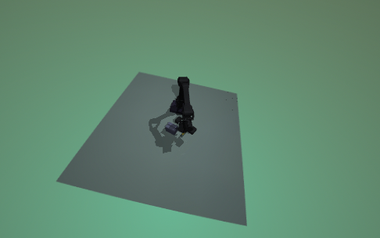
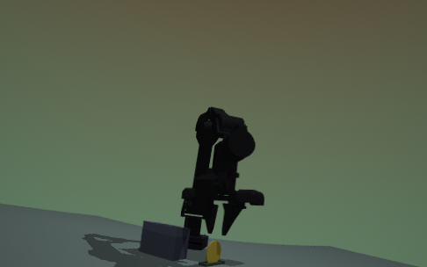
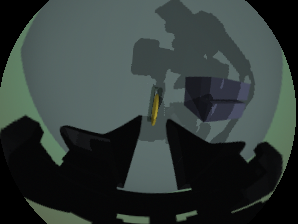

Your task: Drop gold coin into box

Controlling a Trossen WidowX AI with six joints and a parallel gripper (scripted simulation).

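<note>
My gripper tip is now 4 cm above the gold coin.
</note>
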